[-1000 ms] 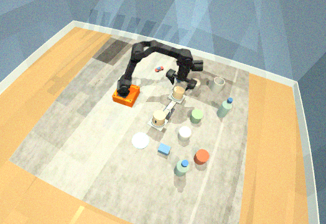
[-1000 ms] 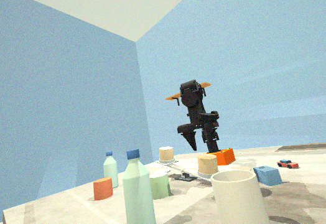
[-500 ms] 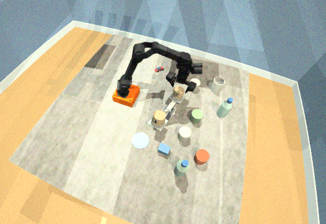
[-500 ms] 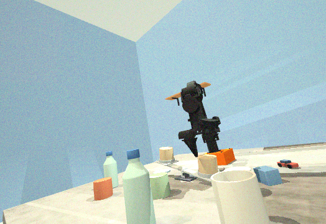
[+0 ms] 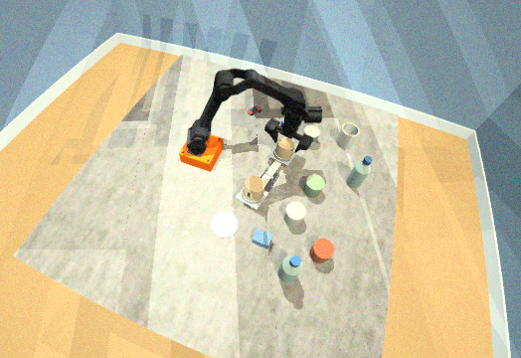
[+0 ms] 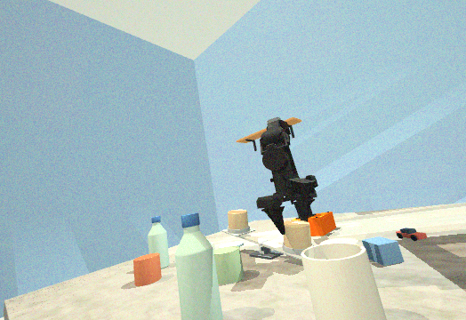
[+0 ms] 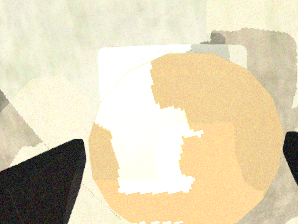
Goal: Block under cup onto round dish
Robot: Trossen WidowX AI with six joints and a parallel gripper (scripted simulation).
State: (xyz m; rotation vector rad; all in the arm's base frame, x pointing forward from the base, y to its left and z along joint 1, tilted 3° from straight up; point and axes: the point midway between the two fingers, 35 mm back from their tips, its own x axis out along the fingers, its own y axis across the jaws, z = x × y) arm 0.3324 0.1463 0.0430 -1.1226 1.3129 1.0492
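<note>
Right now my gripper tip is 30 mm above the pale green block. Round my gripper tip: tan cup: 50 mm behind, 270 mm to the right, 40 mm above; orange cylinder: 270 mm ahead, 360 mm to the right, 40 mm below; white round dish: 110 mm behind, 380 mm to the right, 70 mm below.
</note>
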